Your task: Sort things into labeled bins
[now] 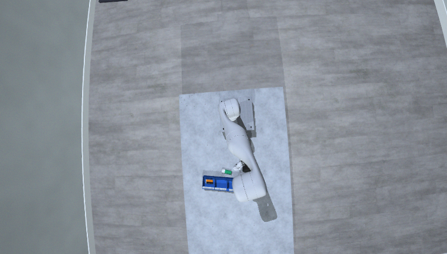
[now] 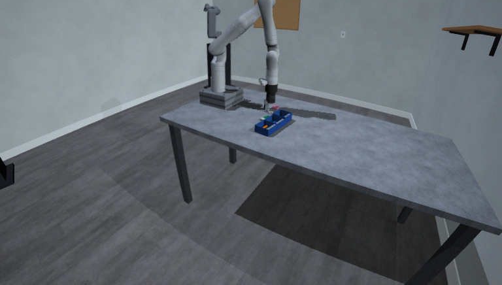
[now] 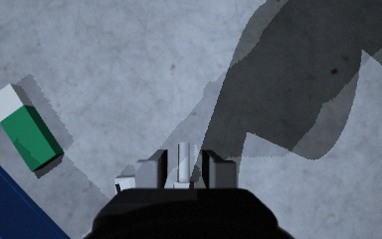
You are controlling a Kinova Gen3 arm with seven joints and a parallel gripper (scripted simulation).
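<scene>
Right now my hand is 10 mm short of the grey rod and 10 mm above it. The rest, counted from my hand: grey block: 50 mm ahead, 10 mm to the right, 10 mm below; orange battery: 220 mm to the right, 140 mm ahead; pink thing: 80 mm to the left, 20 mm ahead, 10 mm below.
</scene>
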